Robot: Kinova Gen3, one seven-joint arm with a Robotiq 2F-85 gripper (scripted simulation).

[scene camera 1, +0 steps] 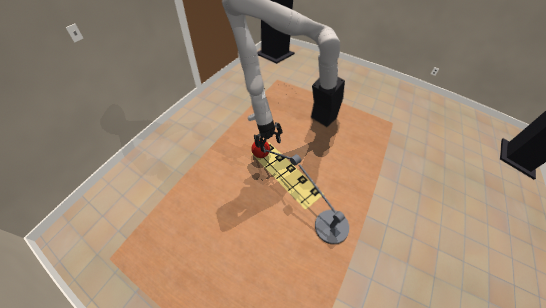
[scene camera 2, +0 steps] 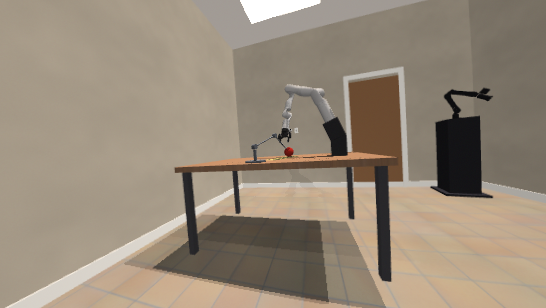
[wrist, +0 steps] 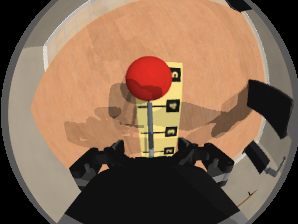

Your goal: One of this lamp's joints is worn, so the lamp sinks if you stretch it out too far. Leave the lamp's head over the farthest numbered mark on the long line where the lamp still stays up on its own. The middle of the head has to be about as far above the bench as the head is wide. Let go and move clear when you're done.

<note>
The pictures show: the gripper, a lamp head, a round grey lamp base and a numbered strip.
</note>
